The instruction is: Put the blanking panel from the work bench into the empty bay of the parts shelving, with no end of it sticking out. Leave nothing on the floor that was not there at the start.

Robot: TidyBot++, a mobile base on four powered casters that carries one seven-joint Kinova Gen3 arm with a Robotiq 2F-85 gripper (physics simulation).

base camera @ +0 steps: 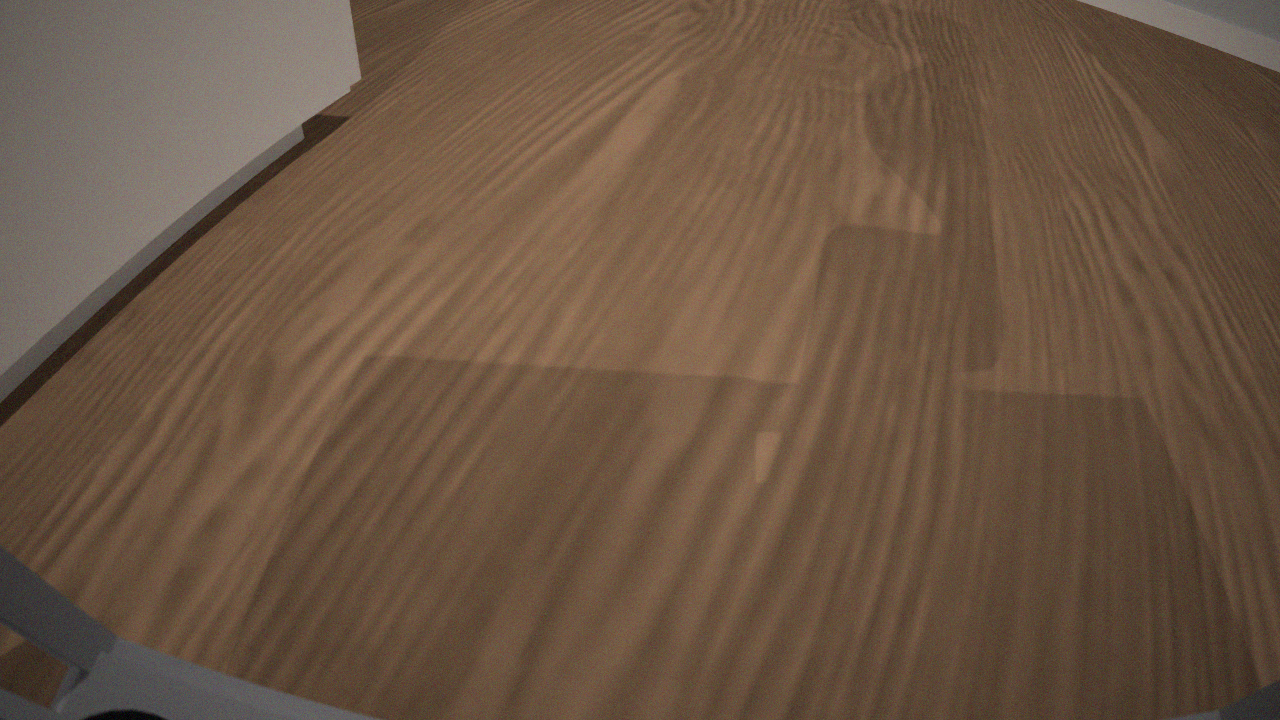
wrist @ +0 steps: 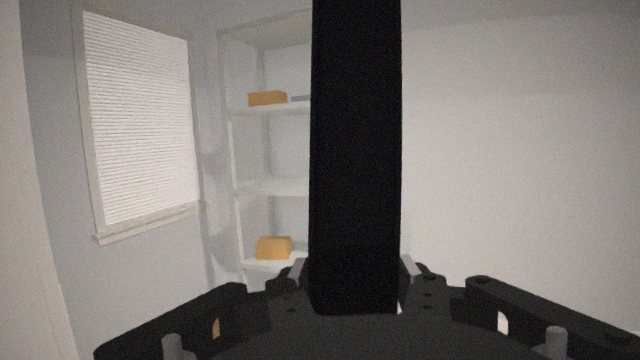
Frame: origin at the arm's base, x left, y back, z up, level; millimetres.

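Seen in the pictures: gripper, between the fingertips: (wrist: 352, 274).
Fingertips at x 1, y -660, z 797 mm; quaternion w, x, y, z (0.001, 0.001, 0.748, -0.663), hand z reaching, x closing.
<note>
Offsets run from my fingertips to a thing's top centre. "spot": to the spot under its first point. Level surfaces: height alone.
In the wrist view the black blanking panel @[spot: dz +65, dx -4, dy -8 mm] (wrist: 355, 150) stands between the fingers and runs up out of the top of the view. My gripper (wrist: 352, 274) is shut on it, one finger pad on each side. The pale parts shelving (wrist: 232, 150) stands beyond the panel, left of the middle, and the panel hides its right part. Its middle bay, between two shelf boards, shows no box in the part that is visible. The panel's far end is out of view. The work bench cannot be made out in these views.
Orange boxes @[dz +355, dx +444, dy -1779 mm] (wrist: 267, 98) @[dz -560, dx +463, dy -1717 mm] (wrist: 273, 248) sit on an upper and a lower shelf. A window with a blind (wrist: 142, 120) is left of the shelving. A pale block-like unit (base camera: 161, 152) stands at the left of the base camera view, above the wooden floor @[dz -1193 mm] (base camera: 626, 295). Shadows lie on the floor.
</note>
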